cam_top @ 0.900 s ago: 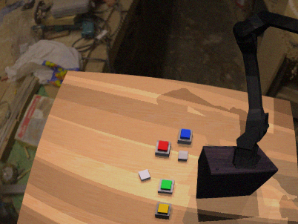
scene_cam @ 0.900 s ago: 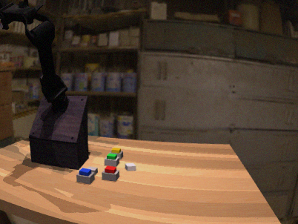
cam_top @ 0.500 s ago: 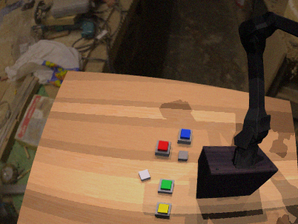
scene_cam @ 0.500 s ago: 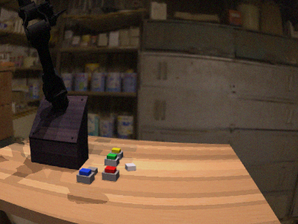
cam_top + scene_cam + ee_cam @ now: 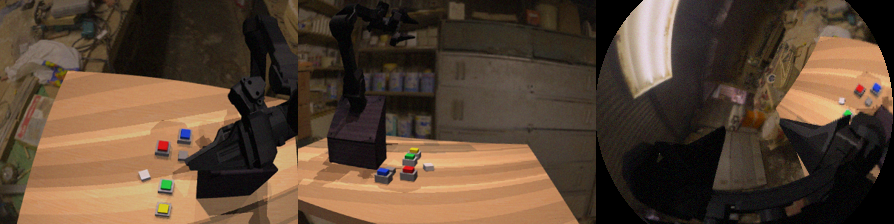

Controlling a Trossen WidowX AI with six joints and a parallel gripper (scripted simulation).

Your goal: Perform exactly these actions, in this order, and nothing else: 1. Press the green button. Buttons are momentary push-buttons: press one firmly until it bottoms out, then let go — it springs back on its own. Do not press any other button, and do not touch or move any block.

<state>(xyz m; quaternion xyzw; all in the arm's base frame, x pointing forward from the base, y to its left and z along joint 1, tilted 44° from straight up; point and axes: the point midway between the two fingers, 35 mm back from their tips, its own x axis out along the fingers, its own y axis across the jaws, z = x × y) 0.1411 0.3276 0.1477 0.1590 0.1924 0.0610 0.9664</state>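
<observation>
My gripper tip is now 2 cm short of the green button, 13 cm to the left of it and 51 cm above it. The rest, counted from my gripper tip: yellow button: 2 cm ahead, 4 cm to the right, 51 cm below; then small white block: 10 cm ahead, 17 cm to the right, 53 cm below; then red button: 5 cm ahead, 28 cm to the right, 51 cm below.
</observation>
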